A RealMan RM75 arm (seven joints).
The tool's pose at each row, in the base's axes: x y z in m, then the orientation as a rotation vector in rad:
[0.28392, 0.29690, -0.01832, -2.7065, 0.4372, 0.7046]
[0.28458, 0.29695, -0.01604, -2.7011, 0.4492, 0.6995]
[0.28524, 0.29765, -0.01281, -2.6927, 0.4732, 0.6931]
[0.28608, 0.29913, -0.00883, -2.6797, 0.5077, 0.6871]
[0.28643, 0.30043, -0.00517, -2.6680, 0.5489, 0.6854]
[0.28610, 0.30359, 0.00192, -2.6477, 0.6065, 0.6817]
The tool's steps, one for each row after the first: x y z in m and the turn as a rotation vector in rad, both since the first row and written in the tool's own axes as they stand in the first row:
[-0.00063, -0.00078, -0.00215, 0.0071, 0.0031, 0.0069]
[-0.00188, -0.00236, -0.00485, 0.0176, 0.0077, 0.0218]
[-0.00353, -0.00487, -0.00797, 0.0324, 0.0121, 0.0437]
[-0.00539, -0.00697, -0.01068, 0.0442, 0.0152, 0.0713]
[-0.00996, -0.01125, -0.01527, 0.0639, 0.0194, 0.1098]

